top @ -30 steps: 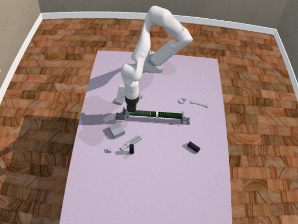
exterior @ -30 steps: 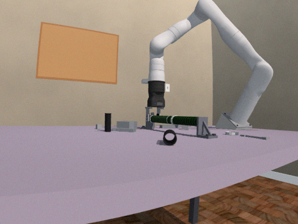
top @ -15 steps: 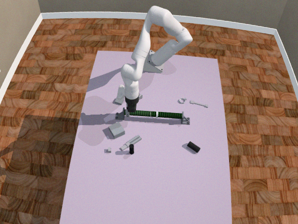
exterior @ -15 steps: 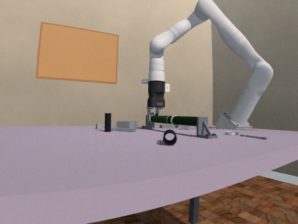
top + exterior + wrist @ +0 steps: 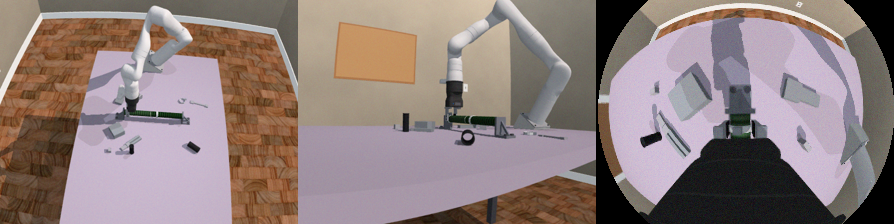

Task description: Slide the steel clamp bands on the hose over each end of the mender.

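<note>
The grey block lies 11 cm ahead of my hand, 5 cm to the right of it and 4 cm below it. The rest, counted from my hand: black cylinder 23 cm ahead, 5 cm to the left, 2 cm below; flat wrench 43 cm to the left, 15 cm behind, 5 cm below.
</note>
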